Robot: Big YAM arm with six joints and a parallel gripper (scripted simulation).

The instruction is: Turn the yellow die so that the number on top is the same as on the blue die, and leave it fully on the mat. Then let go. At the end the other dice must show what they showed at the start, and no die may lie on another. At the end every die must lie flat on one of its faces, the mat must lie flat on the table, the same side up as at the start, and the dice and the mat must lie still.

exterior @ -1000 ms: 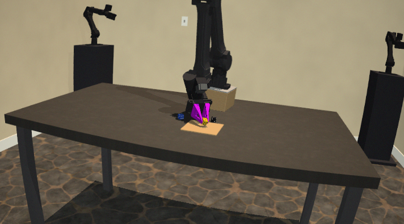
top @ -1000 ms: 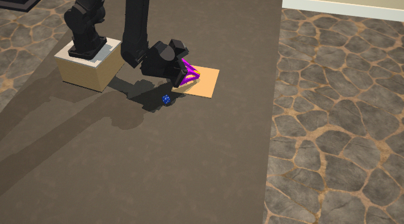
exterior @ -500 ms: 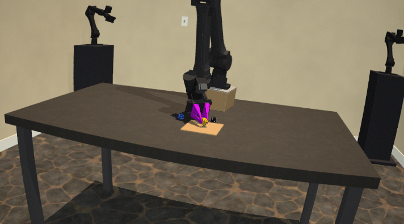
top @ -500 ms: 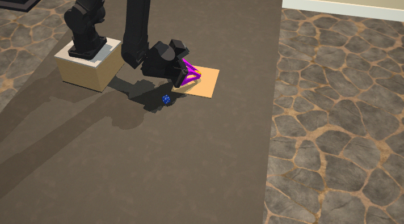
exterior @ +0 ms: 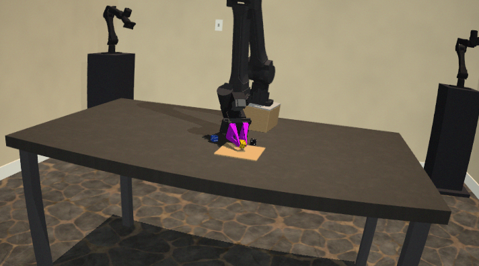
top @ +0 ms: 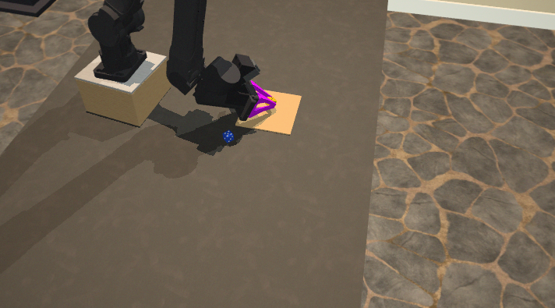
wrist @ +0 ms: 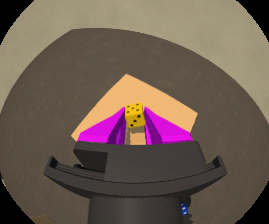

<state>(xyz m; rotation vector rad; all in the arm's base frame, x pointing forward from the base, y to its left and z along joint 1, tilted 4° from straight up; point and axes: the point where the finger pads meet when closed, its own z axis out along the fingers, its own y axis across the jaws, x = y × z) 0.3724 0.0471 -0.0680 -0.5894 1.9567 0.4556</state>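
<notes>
Now: the orange mat 30 mm below my hand. Round my hand: blue die (70 mm behind, 120 mm to the right, 20 mm below); then black die (100 mm behind, 10 mm to the left, 20 mm below); then yellow die (right at my hand).
</notes>
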